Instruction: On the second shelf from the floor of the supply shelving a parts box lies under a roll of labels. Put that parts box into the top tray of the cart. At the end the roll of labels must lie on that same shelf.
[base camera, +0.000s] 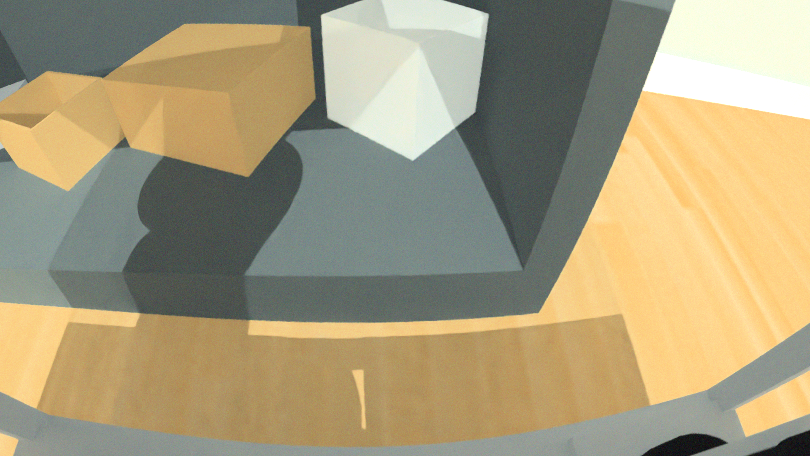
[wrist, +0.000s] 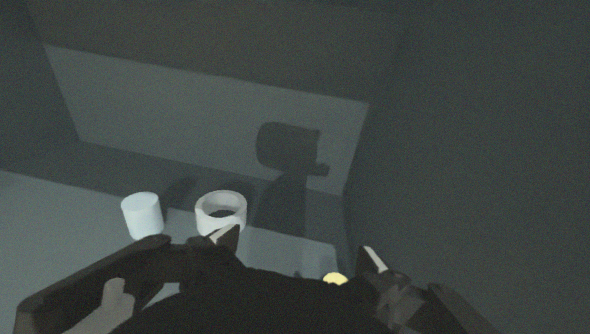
Observation:
In view: the gripper (wrist: 296, 248), a white cube (base camera: 405, 81) and a dark grey supply shelving (base camera: 331, 227).
The dark grey supply shelving also shows in the wrist view (wrist: 446, 143). The wrist view does not show the white cube: it is out of frame.

